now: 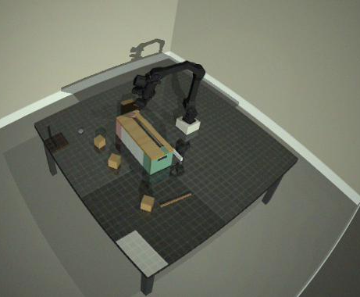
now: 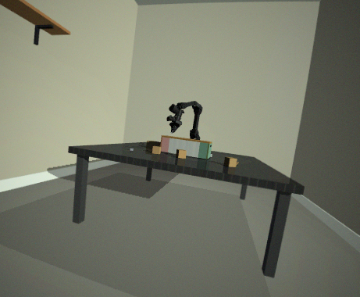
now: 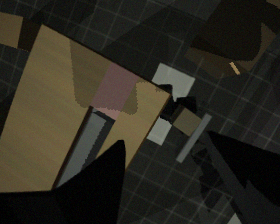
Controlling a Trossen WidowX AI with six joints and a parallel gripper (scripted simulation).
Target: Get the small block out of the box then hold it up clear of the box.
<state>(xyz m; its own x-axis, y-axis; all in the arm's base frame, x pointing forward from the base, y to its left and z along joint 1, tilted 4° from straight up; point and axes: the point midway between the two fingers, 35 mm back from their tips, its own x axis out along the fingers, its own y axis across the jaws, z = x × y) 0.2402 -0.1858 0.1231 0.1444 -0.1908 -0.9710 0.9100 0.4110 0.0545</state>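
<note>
Right now the tan block is 14 cm below my gripper tip and 4 cm behind it. Also, from my gripper tip: small grey bit 31 cm ahead, 23 cm to the right, 15 cm below; long box 15 cm to the left, 10 cm below, 7 cm ahead; thin stick 52 cm to the left, 24 cm ahead, 15 cm below.
</note>
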